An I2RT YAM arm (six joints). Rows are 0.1 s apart.
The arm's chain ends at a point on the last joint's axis. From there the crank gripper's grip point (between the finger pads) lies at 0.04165 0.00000 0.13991 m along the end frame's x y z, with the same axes.
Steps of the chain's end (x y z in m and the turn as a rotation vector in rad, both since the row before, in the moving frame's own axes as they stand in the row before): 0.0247 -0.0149 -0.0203 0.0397 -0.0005 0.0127; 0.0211 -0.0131 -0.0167 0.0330 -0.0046 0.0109; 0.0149 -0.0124 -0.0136 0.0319 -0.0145 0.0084; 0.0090 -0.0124 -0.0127 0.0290 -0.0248 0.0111; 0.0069 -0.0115 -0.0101 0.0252 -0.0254 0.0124
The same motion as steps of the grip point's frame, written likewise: 0.0247 -0.0199 -0.0204 0.0397 -0.0005 0.0127; 0.0205 -0.0173 -0.0166 0.0330 -0.0046 0.0109; 0.0129 -0.0165 -0.0131 0.0319 -0.0145 0.0084; 0.0055 -0.0160 -0.0118 0.0290 -0.0248 0.0111; 0.0034 -0.0145 -0.0091 0.0252 -0.0254 0.0124
